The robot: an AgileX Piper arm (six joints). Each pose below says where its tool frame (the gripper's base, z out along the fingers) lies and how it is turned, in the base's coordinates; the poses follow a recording.
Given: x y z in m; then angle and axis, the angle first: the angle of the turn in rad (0 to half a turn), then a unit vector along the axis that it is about.
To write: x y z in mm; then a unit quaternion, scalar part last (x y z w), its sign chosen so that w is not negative. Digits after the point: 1 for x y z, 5 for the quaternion.
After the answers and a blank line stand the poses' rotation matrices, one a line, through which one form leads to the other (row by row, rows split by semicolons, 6 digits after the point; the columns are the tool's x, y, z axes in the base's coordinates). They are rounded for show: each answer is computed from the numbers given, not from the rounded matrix.
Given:
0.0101, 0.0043, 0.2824, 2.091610, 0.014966, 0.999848, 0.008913
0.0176, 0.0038, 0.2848, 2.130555, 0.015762, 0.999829, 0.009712
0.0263, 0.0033, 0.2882, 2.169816, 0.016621, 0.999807, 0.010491
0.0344, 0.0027, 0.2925, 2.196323, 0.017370, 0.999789, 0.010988
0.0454, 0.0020, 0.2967, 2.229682, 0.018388, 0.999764, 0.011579
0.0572, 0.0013, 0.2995, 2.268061, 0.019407, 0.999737, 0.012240
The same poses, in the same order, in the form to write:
10.1, 4.3, 282.4, 0.01295, 0.86520, 0.00771, 0.50121
17.6, 3.8, 284.8, 0.01379, 0.87477, 0.00850, 0.48426
26.3, 3.3, 288.2, 0.01470, 0.88409, 0.00928, 0.46699
34.4, 2.7, 292.5, 0.01547, 0.89018, 0.00978, 0.45523
45.4, 2.0, 296.7, 0.01651, 0.89763, 0.01040, 0.44032
57.2, 1.3, 299.5, 0.01759, 0.90589, 0.01109, 0.42301

-0.497251 0.014678 0.867483; 0.030141 0.999546 0.000364; -0.867083 0.026328 -0.497467
-0.530601 0.015897 0.847472; 0.032357 0.999475 0.001510; -0.847004 0.028223 -0.530837
-0.563401 0.017323 0.826002; 0.034652 0.999396 0.002676; -0.825457 0.030130 -0.563661
-0.585046 0.018627 0.810786; 0.036442 0.999330 0.003337; -0.810181 0.031499 -0.585333
-0.611691 0.020484 0.790832; 0.038794 0.999239 0.004125; -0.790145 0.033203 -0.612020
-0.641505 0.022477 0.766790; 0.041243 0.999136 0.005217; -0.766010 0.034972 -0.641877

